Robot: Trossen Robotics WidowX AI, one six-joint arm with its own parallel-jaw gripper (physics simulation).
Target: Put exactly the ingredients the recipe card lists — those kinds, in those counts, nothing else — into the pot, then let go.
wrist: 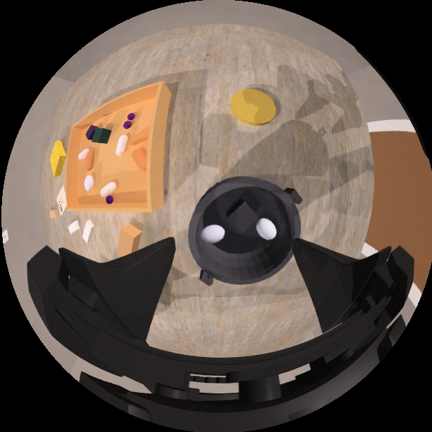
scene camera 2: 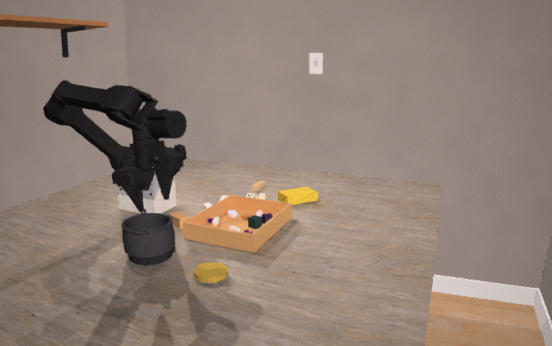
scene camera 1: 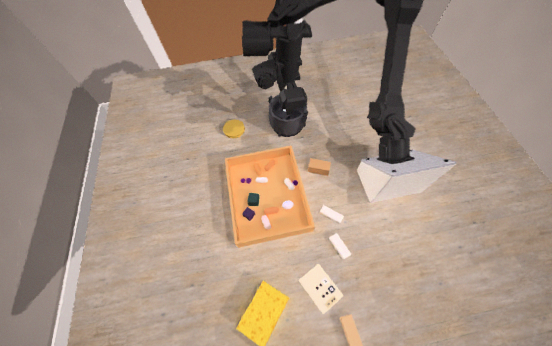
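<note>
My gripper is open and empty above the dark grey pot. In the wrist view a pale lilac egg shape, a whitish egg shape and a dark cube lie inside the pot. The orange tray holds a dark green cube, a dark purple cube, several orange pieces, several white or pinkish pieces, a lilac egg shape and small purple balls. The recipe card lies flat; its marks are too small to read surely.
A yellow disc lies near the pot. An orange-brown block and two white blocks lie beside the tray. A yellow sponge, a tan block and the white arm base stand farther off.
</note>
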